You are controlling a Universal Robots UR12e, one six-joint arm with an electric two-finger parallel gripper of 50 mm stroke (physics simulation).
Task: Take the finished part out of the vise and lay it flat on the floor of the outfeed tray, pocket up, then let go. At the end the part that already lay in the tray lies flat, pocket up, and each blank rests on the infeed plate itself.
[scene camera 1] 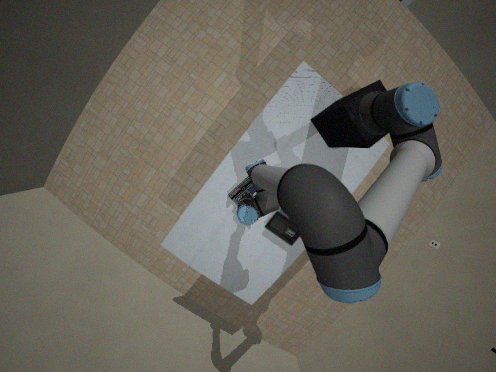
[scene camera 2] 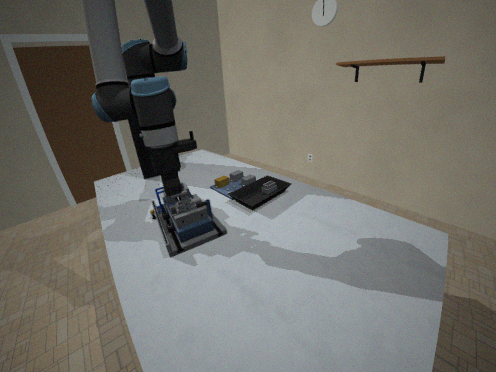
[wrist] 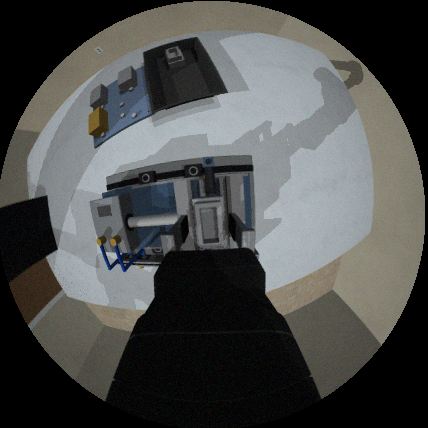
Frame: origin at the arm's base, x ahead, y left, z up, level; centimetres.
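Seen in the pictures: gripper, fingertip midpoint: (scene camera 2: pixel 185 205) (wrist: pixel 208 222); arm's base, origin of the base link: (scene camera 1: pixel 375 113).
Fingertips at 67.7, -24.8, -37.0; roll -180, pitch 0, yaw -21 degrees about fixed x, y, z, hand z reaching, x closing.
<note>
Offsets run from my fingertips to a thing's top centre, as dx, dy, dz. "*": to the spot under its first point.
The finished part {+0.2, +0.0, +1.5} (wrist: pixel 209 222), a grey block with a rectangular pocket facing up, sits in the vise {-6.1, +2.0, -0.1} (scene camera 1: pixel 240 190) (scene camera 2: pixel 192 223) (wrist: pixel 183 195) between its jaws. My gripper (scene camera 2: pixel 174 190) (wrist: pixel 208 222) is open, low over the vise, one fingertip on each side of the part with gaps visible. In the scene camera 1 view the wrist hides the fingers. The other part {+7.3, +36.7, -5.3} (scene camera 1: pixel 290 232) (scene camera 2: pixel 269 187) (wrist: pixel 174 56) lies flat, pocket up, in the black outfeed tray (scene camera 2: pixel 251 198) (wrist: pixel 190 86). Two grey blanks {-13.7, +38.9, -5.6} (scene camera 2: pixel 236 175) {-4.8, +37.6, -5.6} (wrist: pixel 127 78) and a yellow blank {-15.0, +29.9, -5.6} (scene camera 2: pixel 221 181) (wrist: pixel 98 122) stand on the blue infeed plate {-9.6, +33.8, -9.2} (wrist: pixel 131 107).
The infeed plate adjoins the tray and carries small round pegs. Blue hoses {* -22.5, -2.4, -5.0} (wrist: pixel 117 265) with brass fittings stand up at one end of the vise. A grey-white rod {-7.5, +3.0, -1.4} (wrist: pixel 152 220) runs along the vise. The black robot pedestal (scene camera 1: pixel 350 120) (wrist: pixel 25 235) stands beyond the hose end.
</note>
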